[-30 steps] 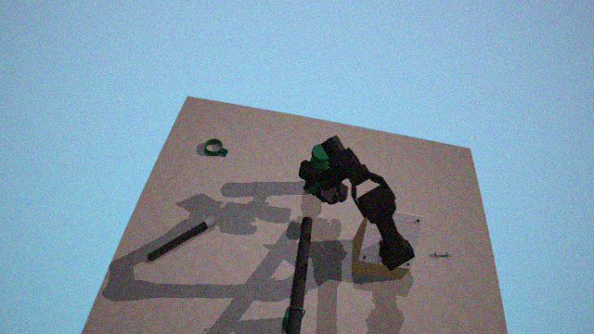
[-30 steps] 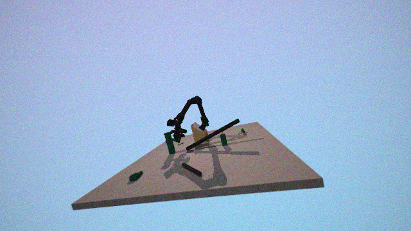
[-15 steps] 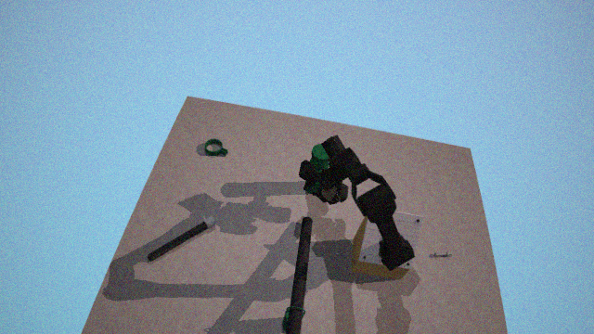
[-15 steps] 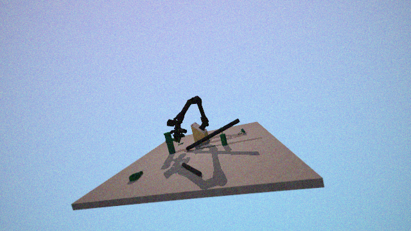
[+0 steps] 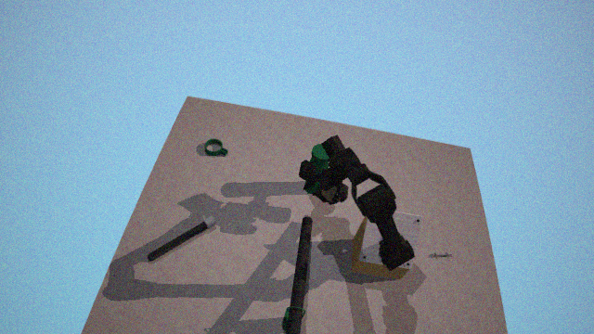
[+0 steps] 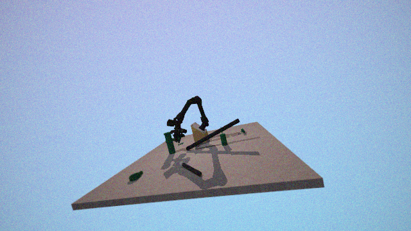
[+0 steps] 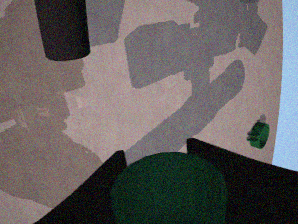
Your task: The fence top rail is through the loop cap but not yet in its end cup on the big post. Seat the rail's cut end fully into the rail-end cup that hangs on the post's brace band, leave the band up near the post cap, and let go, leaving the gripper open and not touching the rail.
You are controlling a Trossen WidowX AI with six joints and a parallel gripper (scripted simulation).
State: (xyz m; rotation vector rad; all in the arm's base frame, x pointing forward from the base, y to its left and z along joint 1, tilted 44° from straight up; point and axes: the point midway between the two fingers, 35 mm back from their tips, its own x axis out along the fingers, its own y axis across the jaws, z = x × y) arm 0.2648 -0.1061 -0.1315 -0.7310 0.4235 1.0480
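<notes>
The green rail-end cup is 30 mm to the right of my gripper tip, 30 mm above it and 20 mm behind it. The rest, counted from my gripper tip: green bolt (260 mm behind, 120 mm to the right, 90 mm below).
</notes>
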